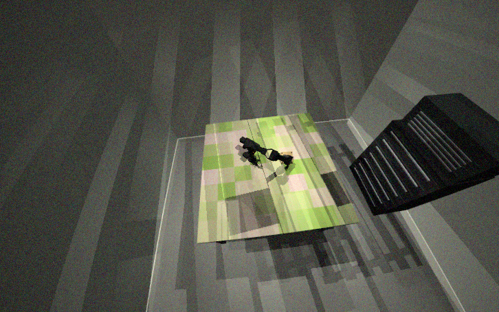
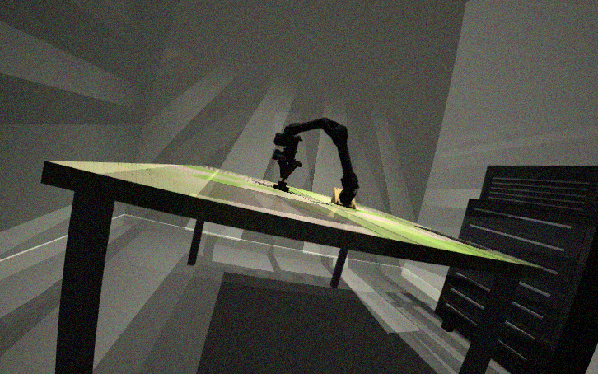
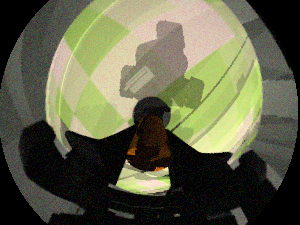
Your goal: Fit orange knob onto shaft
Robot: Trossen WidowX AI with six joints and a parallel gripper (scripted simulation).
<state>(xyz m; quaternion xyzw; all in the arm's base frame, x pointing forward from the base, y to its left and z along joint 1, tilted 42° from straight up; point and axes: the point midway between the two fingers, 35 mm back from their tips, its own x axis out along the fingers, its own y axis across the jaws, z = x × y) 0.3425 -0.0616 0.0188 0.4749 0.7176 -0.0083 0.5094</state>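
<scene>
Right now the orange knob is 30 mm above my gripper tip. The rest, counted from my gripper tip: round dark pedestal (40 mm below).
</scene>
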